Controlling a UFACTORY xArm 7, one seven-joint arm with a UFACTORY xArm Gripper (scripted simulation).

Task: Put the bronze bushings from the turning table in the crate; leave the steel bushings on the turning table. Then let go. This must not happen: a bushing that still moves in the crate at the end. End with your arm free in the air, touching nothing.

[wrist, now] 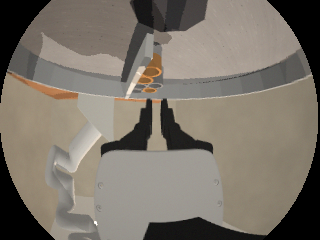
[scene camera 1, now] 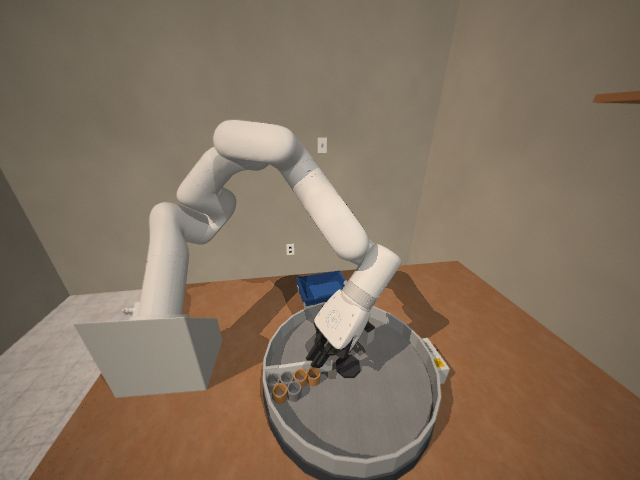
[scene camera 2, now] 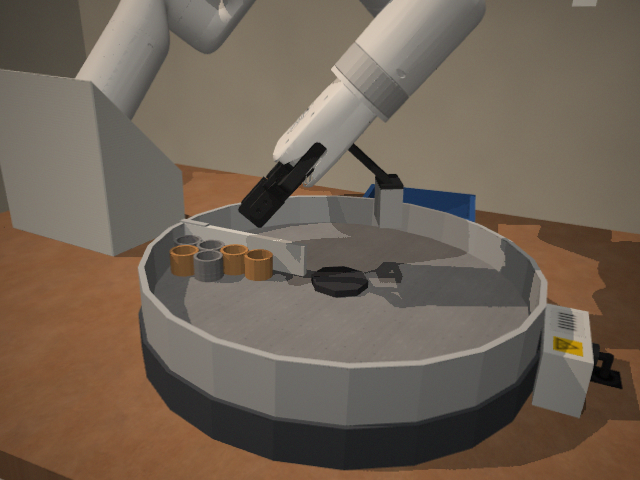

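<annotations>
My gripper: visible in the wrist view (156, 106), scene camera 1, scene camera 2. Same spot on the gripper: (scene camera 1: 323, 354) and (scene camera 2: 264, 191).
</annotations>
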